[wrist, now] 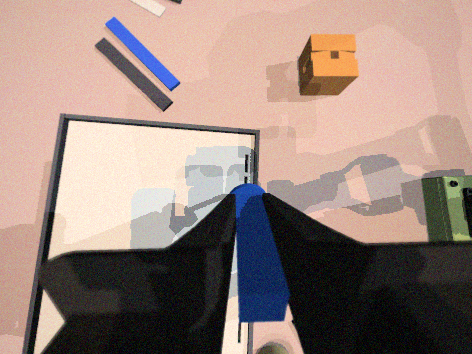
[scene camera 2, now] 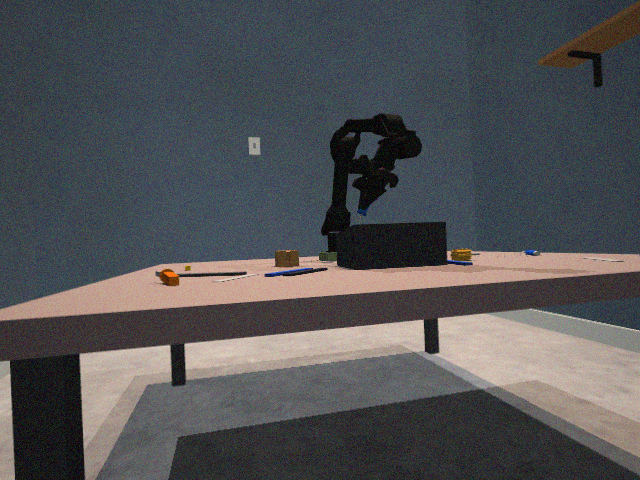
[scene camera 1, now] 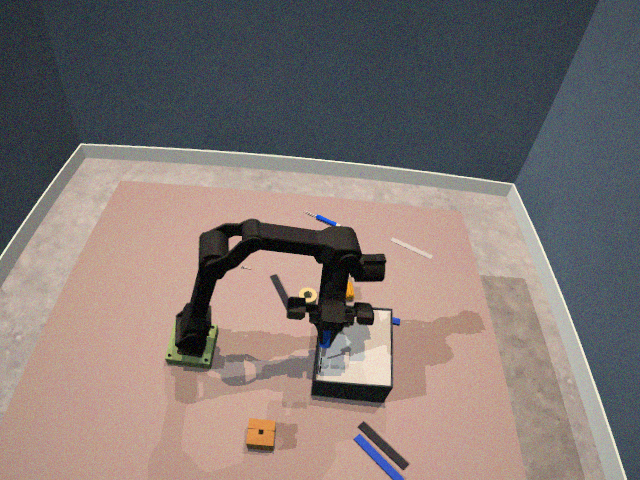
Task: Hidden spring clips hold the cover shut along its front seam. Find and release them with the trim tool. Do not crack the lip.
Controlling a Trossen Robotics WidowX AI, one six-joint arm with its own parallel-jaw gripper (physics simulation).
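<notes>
The black box stands on the table, with a pale cover inside its dark rim. Thin dark slots run along the cover's edge nearest the arm's base. My gripper is shut on the blue handle of the trim tool, above that edge. A short pale bit of the tool shows under the handle in scene camera 2; its lower end cannot be made out. The fingers and handle hide part of the seam in the wrist view. No clips can be made out.
An orange block stands apart from the box. A blue strip and a dark strip lie beyond one side. A cream ring and a yellow object lie near the opposite side.
</notes>
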